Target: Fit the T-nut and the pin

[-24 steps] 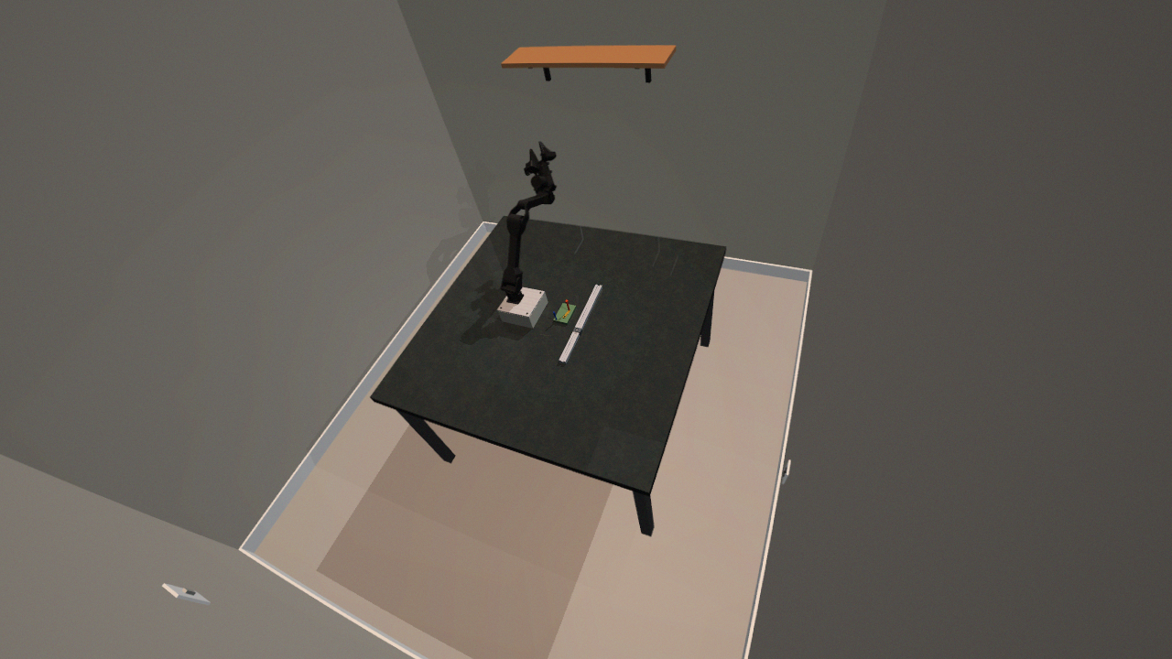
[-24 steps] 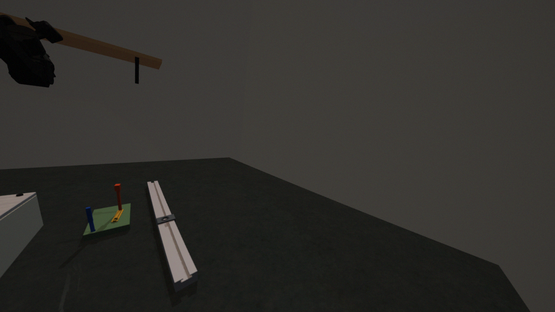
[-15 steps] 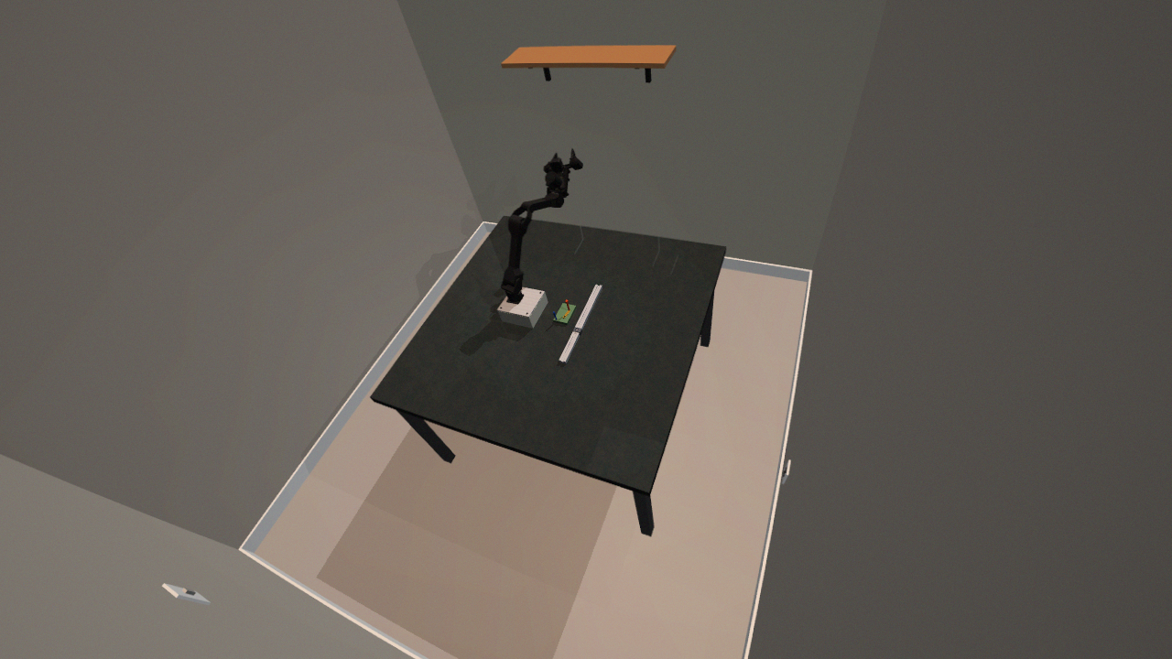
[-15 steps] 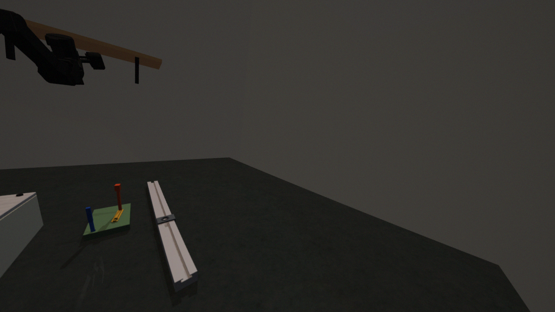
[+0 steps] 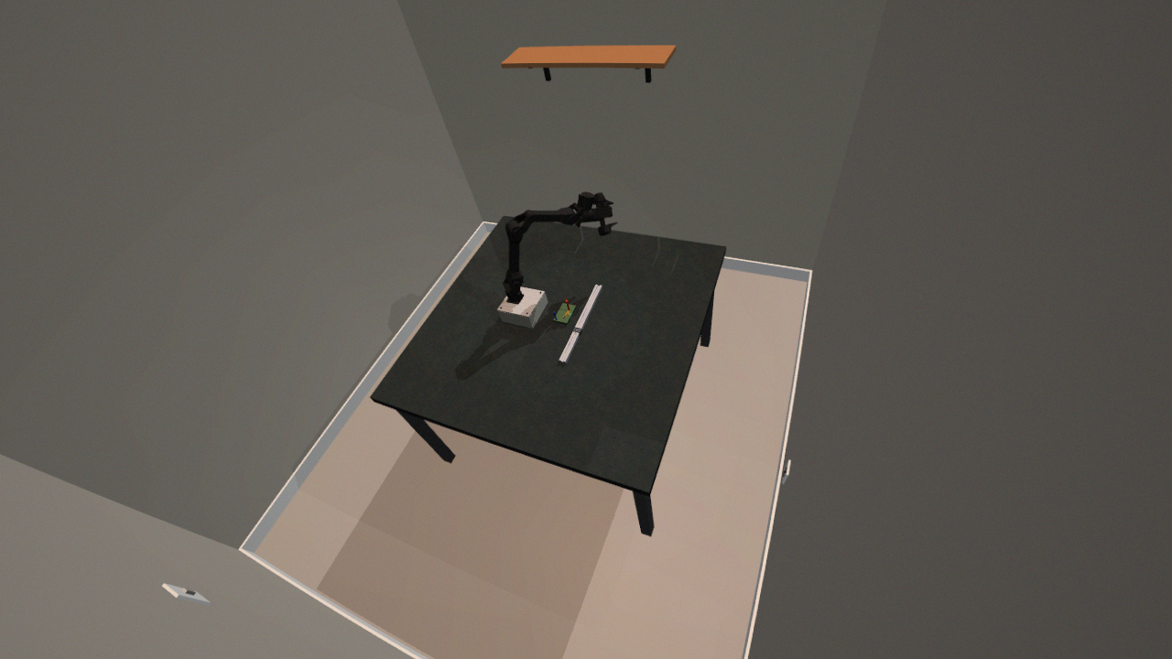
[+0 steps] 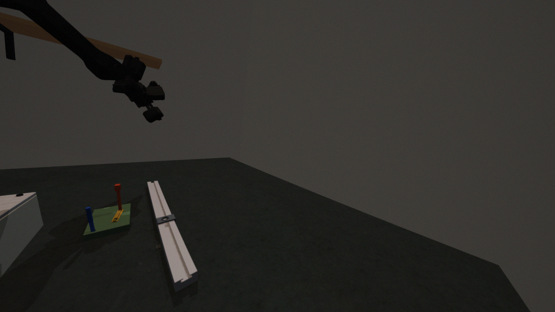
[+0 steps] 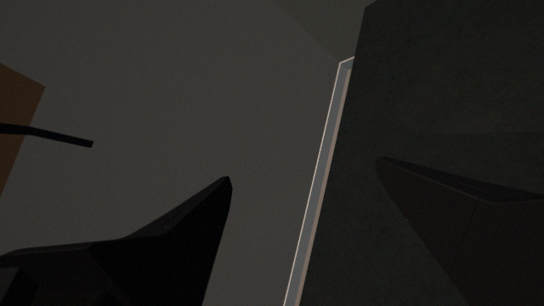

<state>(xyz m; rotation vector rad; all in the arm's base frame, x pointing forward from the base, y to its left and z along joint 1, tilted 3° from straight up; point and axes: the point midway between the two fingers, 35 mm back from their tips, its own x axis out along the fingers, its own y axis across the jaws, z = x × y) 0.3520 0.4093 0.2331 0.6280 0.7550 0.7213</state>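
The brass T-nut is 430 mm to the right of my gripper tip, 230 mm below it and 120 mm behind it. Also, from my gripper tip: aluminum rail 490 mm to the right, 270 mm below, 40 mm behind; then green tray 450 mm to the right, 270 mm below, 150 mm behind; then blue pin 470 mm to the right, 250 mm below, 160 mm behind.
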